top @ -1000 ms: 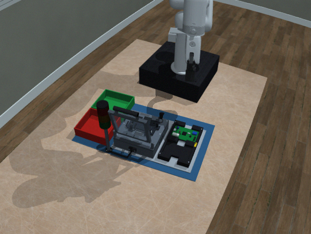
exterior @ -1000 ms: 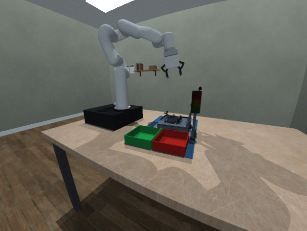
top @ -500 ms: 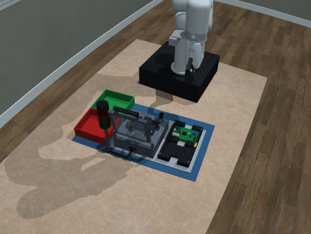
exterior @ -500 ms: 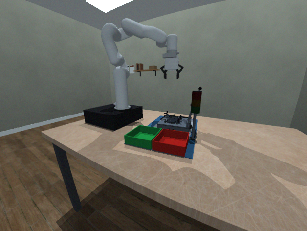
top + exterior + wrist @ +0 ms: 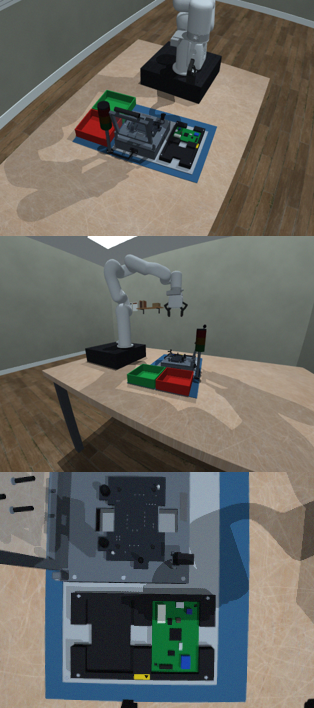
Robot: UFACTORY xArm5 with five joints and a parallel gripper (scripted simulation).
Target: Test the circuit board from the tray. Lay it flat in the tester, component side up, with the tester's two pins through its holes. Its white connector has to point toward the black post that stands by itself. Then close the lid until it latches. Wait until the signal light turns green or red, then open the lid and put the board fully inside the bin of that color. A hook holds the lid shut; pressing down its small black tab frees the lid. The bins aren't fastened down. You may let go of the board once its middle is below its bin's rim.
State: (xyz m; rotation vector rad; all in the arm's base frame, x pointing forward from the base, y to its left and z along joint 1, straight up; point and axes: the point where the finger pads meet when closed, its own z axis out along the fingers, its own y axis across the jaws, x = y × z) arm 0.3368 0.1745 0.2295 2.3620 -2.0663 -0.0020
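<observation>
My gripper is now 31 cm above the green circuit board. Also, from my hand: lid (21 cm ahead, 15 cm below, 14 cm to the right); green bin (37 cm to the right, 32 cm below, 1 cm ahead); black latch (24 cm below, 11 cm to the right, 2 cm ahead).
</observation>
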